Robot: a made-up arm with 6 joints.
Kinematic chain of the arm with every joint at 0, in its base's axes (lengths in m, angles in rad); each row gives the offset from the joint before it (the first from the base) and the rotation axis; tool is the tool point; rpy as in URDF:
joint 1: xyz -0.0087 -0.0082 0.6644 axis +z
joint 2: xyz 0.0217 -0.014 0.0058 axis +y
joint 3: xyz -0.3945 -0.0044 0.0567 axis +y
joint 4: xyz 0.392 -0.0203 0.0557 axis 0.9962 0 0.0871
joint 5: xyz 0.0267 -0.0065 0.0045 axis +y
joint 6: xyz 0.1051 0.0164 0.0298 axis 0.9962 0 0.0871
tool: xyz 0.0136 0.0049 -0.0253 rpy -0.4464 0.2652 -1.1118
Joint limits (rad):
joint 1: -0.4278..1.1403
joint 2: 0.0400..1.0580
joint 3: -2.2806..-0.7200
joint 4: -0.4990..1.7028
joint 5: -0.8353..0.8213
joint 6: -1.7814..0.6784
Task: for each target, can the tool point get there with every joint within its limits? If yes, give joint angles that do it. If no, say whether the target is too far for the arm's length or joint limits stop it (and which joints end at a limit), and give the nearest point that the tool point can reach.
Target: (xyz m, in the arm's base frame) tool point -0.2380 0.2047 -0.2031
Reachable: no: joint limits stop it (at a limit: joint 1, joint 2, joint 3, joint 5) | nearest point 0.1480 0.2997 0.8547 | short by 1.130 m
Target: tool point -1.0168 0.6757 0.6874
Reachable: no: too far | nearest point -0.7310 0.3172 1.0129 | short by 0.562 m
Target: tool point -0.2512 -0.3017 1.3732
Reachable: yes | joints 0.8223 0.3148 -1.9362 0.1951 0.4241 -0.3040
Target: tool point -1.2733 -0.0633 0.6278
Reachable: no: too far | nearest point -0.8055 -0.0429 1.0088 | short by 0.604 m
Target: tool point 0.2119 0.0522 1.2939
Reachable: yes | joints 0.4979 0.8183 -1.1363 -0.0337 -0.6039 -1.5465
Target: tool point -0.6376 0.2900 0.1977
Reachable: no: joint limits stop it (at a limit: joint 1, joint 2, joint 3, joint 5, joint 6) | nearest point -0.7456 0.2949 1.0090 | short by 0.818 m
